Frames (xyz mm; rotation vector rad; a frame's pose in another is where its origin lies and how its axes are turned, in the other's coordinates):
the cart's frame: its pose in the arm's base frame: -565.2 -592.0 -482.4 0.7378 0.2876 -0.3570
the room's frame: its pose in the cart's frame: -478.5 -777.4 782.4 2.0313 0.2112 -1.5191
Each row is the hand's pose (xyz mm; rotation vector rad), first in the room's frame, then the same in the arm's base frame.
Working: the room's frame: its pose in the arm's base frame: -1216.8 -1566.9 -216.8 -2.1419 -0.5414 1.8929

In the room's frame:
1: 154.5 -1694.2 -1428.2 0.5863 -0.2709 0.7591
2: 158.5 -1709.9 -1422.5 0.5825 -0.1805 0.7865
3: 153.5 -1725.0 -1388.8 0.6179 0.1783 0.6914
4: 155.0 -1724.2 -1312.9 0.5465 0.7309 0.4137
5: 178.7 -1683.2 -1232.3 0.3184 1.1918 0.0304
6: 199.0 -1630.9 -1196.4 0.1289 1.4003 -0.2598
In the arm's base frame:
1: 4.9 130.2 532.5 -1.8082 0.8247 2.3075
2: -2.2 145.7 534.5 -1.9045 0.8666 2.2176
3: -37.8 154.9 540.6 -2.1425 0.8209 1.7704
4: -112.6 149.5 528.4 -2.4051 0.5304 1.0512
5: -185.0 116.8 479.2 -2.5057 0.0555 0.3926
6: -212.2 75.5 434.6 -2.4582 -0.2989 0.0410

